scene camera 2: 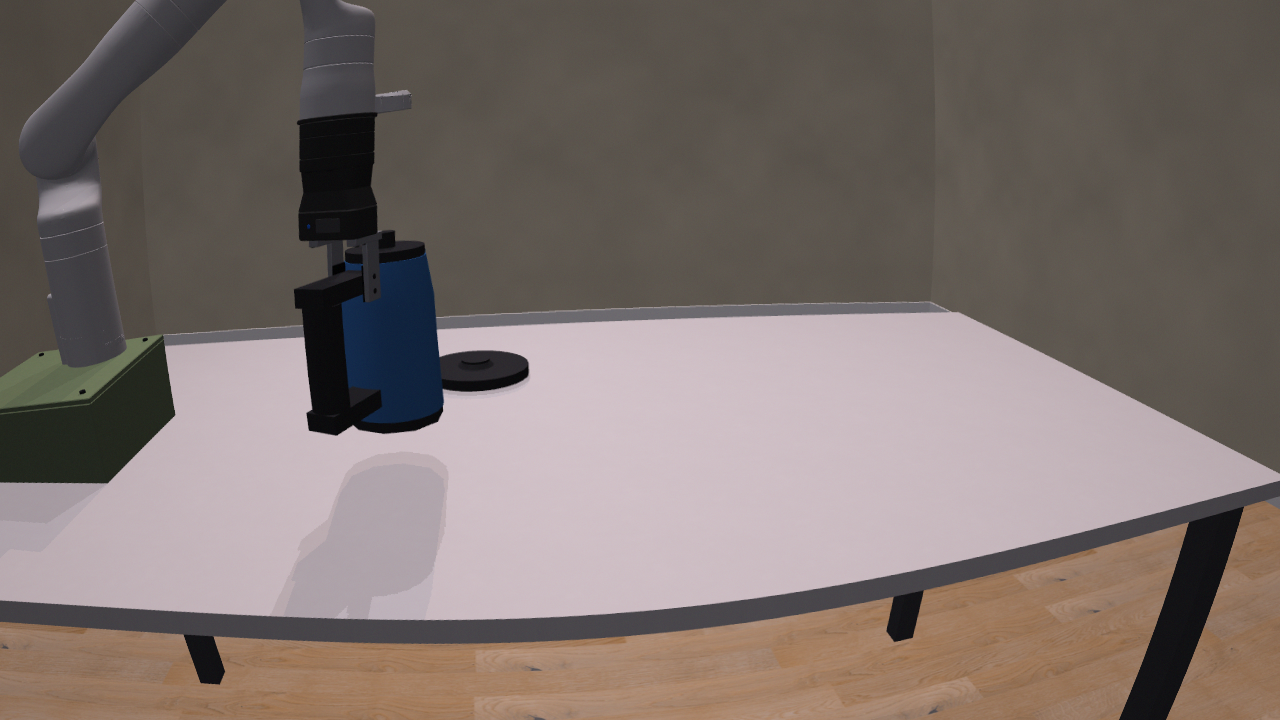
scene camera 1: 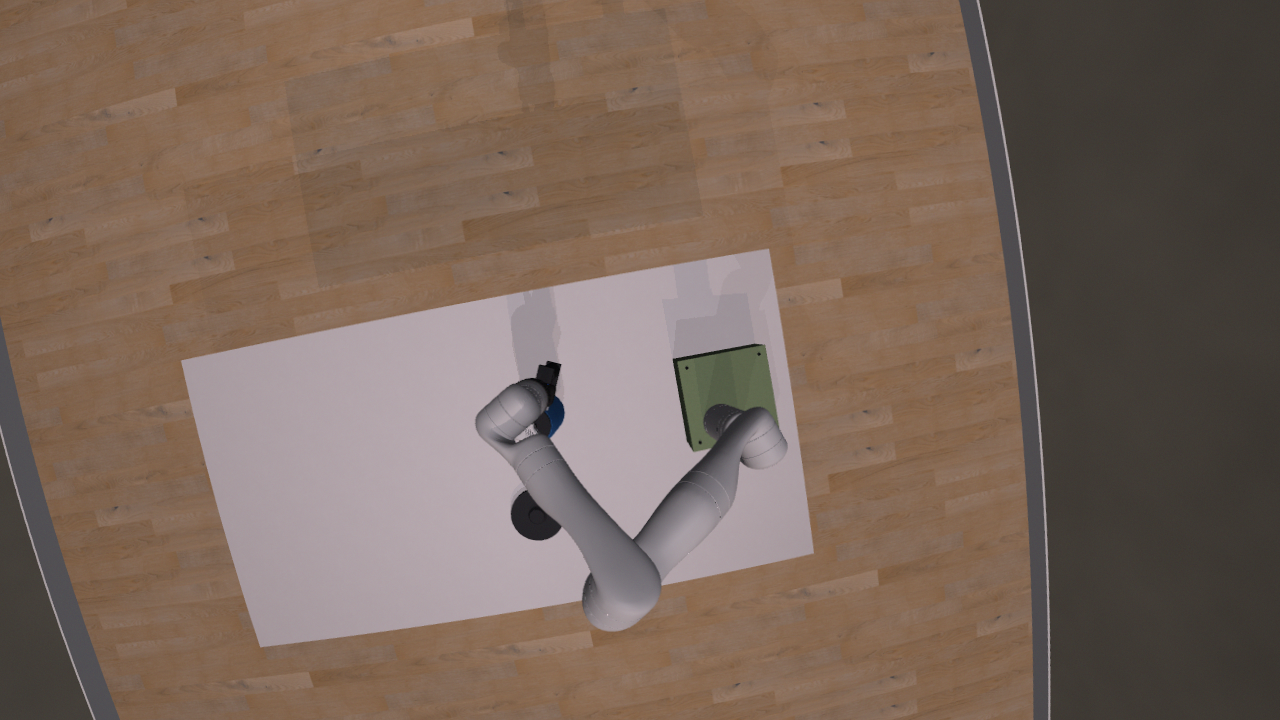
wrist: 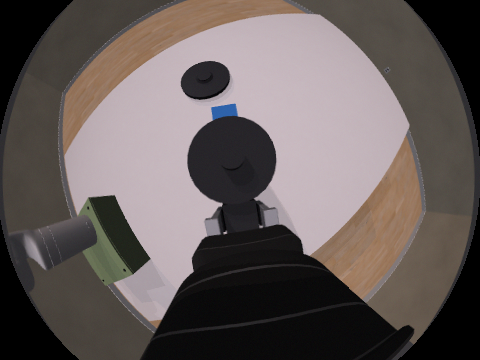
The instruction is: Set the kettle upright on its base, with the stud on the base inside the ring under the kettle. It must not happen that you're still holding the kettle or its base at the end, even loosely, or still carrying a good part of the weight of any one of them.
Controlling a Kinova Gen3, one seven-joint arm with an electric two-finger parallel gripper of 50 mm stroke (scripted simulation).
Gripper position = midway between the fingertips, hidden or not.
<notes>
In view: the gripper (scene camera 2: 354, 299), a blue kettle (scene camera 2: 390, 346) and a round black base (scene camera 2: 476, 372).
The blue kettle is seen too in scene camera 1 (scene camera 1: 552, 419) and in the wrist view (wrist: 215, 160). The round black base is seen too in scene camera 1 (scene camera 1: 529, 520) and in the wrist view (wrist: 204, 80). The gripper is seen too in the wrist view (wrist: 240, 212).
</notes>
